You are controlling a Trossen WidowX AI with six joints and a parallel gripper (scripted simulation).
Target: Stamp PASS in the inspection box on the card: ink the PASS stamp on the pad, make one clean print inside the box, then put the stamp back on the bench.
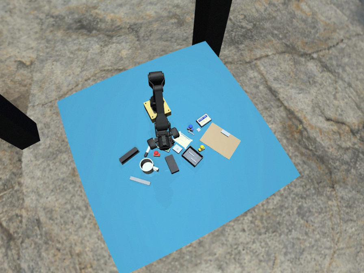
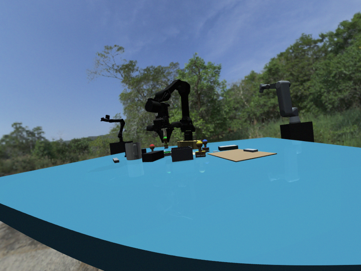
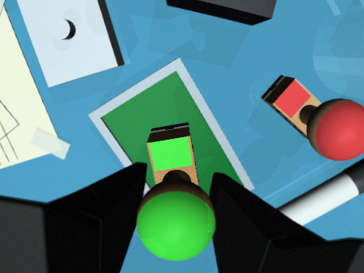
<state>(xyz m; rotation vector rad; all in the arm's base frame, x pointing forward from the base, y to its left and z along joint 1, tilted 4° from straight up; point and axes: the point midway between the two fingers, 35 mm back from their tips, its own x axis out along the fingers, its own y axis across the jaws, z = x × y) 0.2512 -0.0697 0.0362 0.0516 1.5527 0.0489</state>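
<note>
Right now the green ink pad is 60 mm below my gripper tip and 10 mm behind it. Also, from my gripper tip: green-knobbed stamp: 10 mm below, 10 mm behind; then marker: 100 mm to the right, 60 mm below, 30 mm behind; then red stamp: 70 mm to the right, 50 mm below, 30 mm ahead.
</note>
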